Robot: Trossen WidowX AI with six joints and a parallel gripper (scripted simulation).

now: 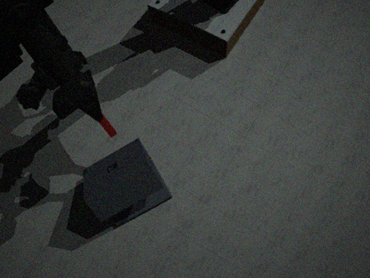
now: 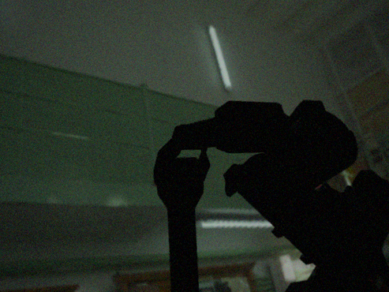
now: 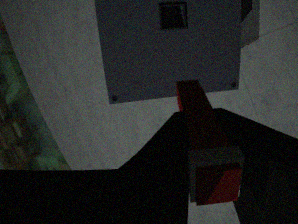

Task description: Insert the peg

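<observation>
The sloped dark panel lies 9 cm below my gripper tip, 6 cm to the left of it and 6 cm ahead of it. The rest, counted from my gripper tip: red peg 1 cm to the right, 1 cm above.
</observation>
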